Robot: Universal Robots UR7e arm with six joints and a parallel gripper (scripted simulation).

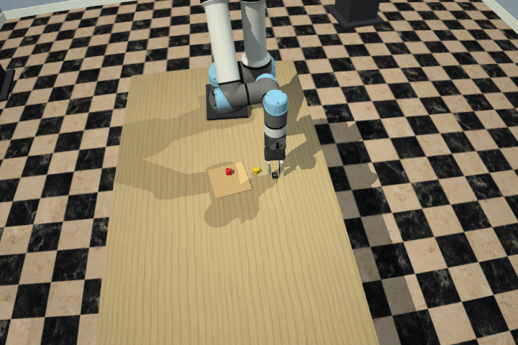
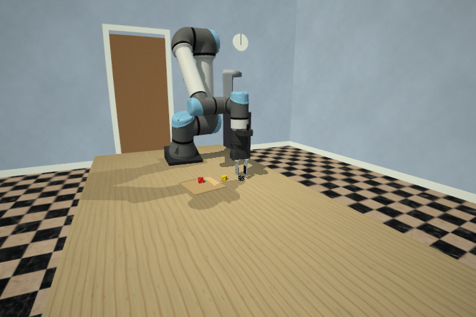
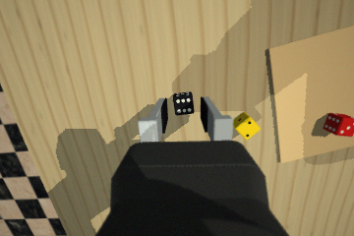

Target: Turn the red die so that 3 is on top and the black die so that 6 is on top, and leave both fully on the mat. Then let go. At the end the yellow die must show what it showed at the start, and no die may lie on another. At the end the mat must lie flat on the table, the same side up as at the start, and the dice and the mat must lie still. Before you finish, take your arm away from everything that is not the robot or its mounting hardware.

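The black die lies 4 cm below my hand. Also, from my hand: red die (16 cm to the right, 7 cm behind, 3 cm below); then yellow die (6 cm to the right, 4 cm below, 4 cm behind); then tan mat (17 cm to the right, 4 cm below, 4 cm behind).
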